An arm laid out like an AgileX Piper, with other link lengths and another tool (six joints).
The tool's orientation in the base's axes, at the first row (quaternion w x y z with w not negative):
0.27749, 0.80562, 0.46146, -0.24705
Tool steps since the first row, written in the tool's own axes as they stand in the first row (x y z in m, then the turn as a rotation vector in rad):
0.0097, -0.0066, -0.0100, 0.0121, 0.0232, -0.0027
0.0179, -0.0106, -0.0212, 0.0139, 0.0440, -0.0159
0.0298, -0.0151, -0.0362, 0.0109, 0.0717, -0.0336
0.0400, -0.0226, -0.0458, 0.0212, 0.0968, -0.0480
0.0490, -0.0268, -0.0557, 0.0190, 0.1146, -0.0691
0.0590, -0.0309, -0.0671, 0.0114, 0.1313, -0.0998
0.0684, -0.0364, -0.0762, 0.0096, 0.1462, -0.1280
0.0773, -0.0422, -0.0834, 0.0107, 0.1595, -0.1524
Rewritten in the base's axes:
0.0000, 0.0154, -0.0006, 0.0263, -0.0006, -0.0009
0.0018, 0.0296, 0.0013, 0.0473, 0.0007, 0.0121
0.0053, 0.0489, 0.0034, 0.0728, -0.0008, 0.0329
0.0047, 0.0647, 0.0020, 0.1016, 0.0046, 0.0421
0.0065, 0.0786, 0.0024, 0.1193, 0.0100, 0.0627
0.0090, 0.0941, 0.0032, 0.1349, 0.0191, 0.0936
0.0097, 0.1082, 0.0024, 0.1513, 0.0308, 0.1184
0.0096, 0.1209, 0.0006, 0.1669, 0.0424, 0.1383

